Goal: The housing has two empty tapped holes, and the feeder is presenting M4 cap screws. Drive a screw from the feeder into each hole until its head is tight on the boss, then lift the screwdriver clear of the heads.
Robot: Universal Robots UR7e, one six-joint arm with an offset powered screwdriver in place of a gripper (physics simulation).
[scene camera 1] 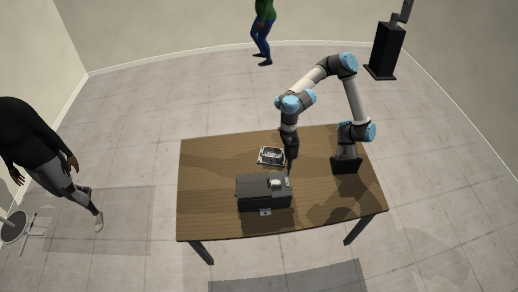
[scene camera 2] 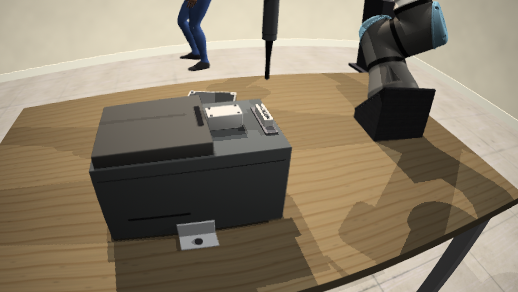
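The screwdriver [scene camera 1: 289, 173] [scene camera 2: 267, 77] points straight down. In scene camera 2 its thin black tip hangs in the air above the back right of the feeder, higher than the small pale screw rail [scene camera 2: 263, 115]. It has no fingers, and whether a screw is on its tip is too small to tell. The dark box-shaped feeder [scene camera 1: 262, 202] [scene camera 2: 190, 192] stands on the table. The light metal housing [scene camera 1: 271, 162] [scene camera 2: 212, 94] lies behind the feeder, mostly hidden in scene camera 2. The screwdriver tip is apart from it, to its right. Its holes cannot be made out.
A white block [scene camera 1: 275, 183] [scene camera 2: 224, 117] sits on the feeder's top. A small bracket [scene camera 1: 265, 212] [scene camera 2: 198, 241] is at the feeder's front. The arm's black base [scene camera 1: 346, 166] [scene camera 2: 402, 115] stands at the table's right. Two people [scene camera 1: 265, 25] [scene camera 1: 32, 135] stand beyond the table [scene camera 1: 205, 220] [scene camera 2: 325, 200].
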